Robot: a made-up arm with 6 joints.
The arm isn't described. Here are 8 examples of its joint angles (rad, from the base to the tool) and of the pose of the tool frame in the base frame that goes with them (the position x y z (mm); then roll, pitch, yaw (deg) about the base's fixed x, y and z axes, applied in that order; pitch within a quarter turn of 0, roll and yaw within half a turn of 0).
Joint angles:
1: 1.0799 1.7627 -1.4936 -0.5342 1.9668 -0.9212
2: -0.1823 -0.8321 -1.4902 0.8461 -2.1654 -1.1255
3: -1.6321 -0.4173 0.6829 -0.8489 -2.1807 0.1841
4: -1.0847 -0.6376 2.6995 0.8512 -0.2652 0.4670
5: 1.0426 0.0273 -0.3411 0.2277 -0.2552 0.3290
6: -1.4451 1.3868 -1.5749 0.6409 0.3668 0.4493
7: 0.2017 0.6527 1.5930 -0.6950 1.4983 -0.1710
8: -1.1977 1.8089 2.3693 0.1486 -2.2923 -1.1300
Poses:
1: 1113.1 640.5 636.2 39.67 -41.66 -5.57
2: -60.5 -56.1 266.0 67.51 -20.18 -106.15
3: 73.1 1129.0 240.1 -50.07 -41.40 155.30
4: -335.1 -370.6 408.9 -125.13 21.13 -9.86
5: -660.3 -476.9 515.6 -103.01 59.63 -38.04
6: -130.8 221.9 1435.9 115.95 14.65 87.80
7: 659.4 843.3 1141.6 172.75 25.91 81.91
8: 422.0 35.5 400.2 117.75 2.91 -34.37
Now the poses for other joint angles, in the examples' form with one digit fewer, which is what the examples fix.
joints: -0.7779 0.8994 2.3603 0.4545 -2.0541 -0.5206
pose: 434 268 280 38.1 -22.6 -0.5
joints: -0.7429 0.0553 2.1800 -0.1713 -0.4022 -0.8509
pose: 567 -198 269 -56.3 40.3 75.1
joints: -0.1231 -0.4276 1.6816 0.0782 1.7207 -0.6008
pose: 129 282 1342 151.1 -20.3 1.7
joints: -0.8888 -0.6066 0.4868 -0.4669 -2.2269 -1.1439
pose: -211 437 246 31.5 -15.0 -170.2
